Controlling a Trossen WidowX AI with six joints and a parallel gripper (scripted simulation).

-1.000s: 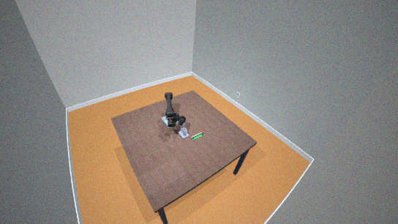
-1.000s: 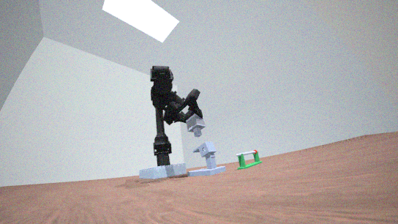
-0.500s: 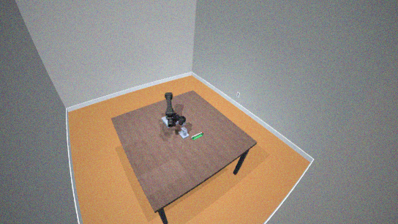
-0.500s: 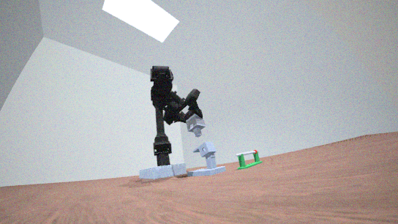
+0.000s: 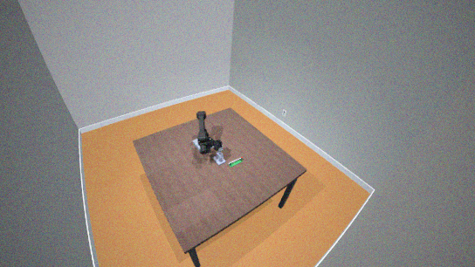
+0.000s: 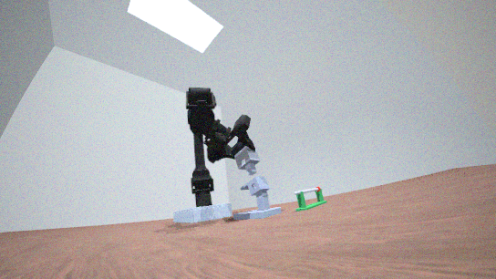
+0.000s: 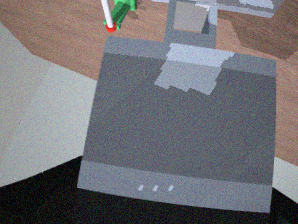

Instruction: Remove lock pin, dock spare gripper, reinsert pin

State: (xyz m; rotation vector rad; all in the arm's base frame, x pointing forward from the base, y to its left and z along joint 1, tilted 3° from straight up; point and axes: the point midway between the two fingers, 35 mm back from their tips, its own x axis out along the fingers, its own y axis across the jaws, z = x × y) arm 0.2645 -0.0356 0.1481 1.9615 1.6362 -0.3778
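Right now my gripper tip is 14 cm short of the cradle, 8 cm to the right of it and 16 cm above it. From my gripper tip the other things lie so: spare gripper (2 cm to the right, 1 cm below); grey mount (2 cm ahead, 2 cm to the right, 13 cm below).
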